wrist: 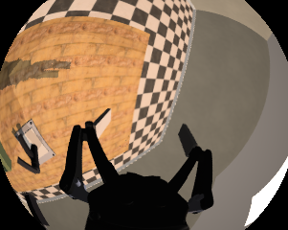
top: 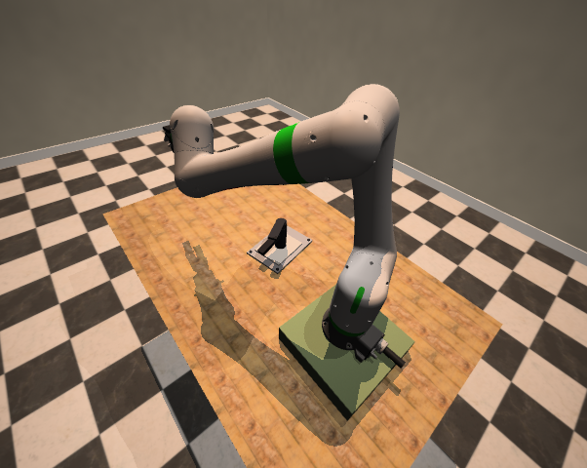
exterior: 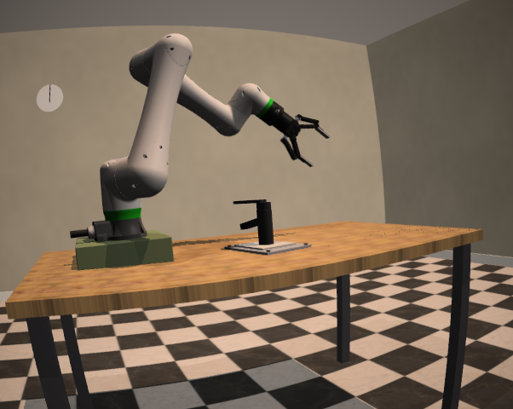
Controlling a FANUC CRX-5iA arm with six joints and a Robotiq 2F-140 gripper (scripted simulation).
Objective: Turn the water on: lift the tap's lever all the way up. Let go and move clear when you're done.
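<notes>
Right now my hand is 40 cm past the lever, 15 cm to the left of it and 18 cm above it.
</notes>
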